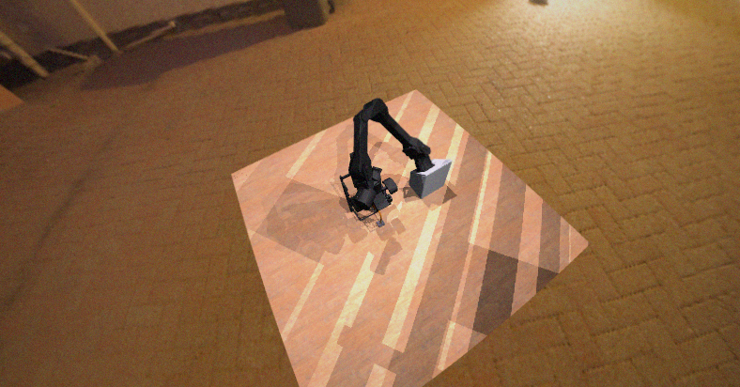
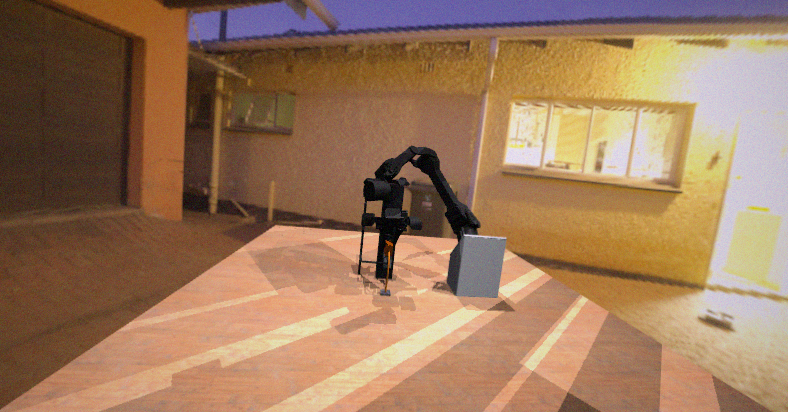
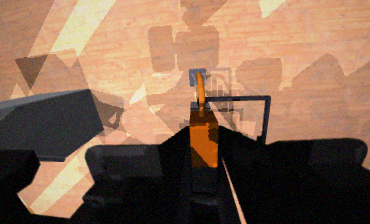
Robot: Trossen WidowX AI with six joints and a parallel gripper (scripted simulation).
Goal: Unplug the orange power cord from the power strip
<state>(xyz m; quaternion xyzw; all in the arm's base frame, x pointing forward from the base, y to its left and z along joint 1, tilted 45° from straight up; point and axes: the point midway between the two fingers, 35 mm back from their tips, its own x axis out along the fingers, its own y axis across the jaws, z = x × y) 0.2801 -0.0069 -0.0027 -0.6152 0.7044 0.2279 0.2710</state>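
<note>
The orange plug lies 3 cm to the right of my gripper tip.
</note>
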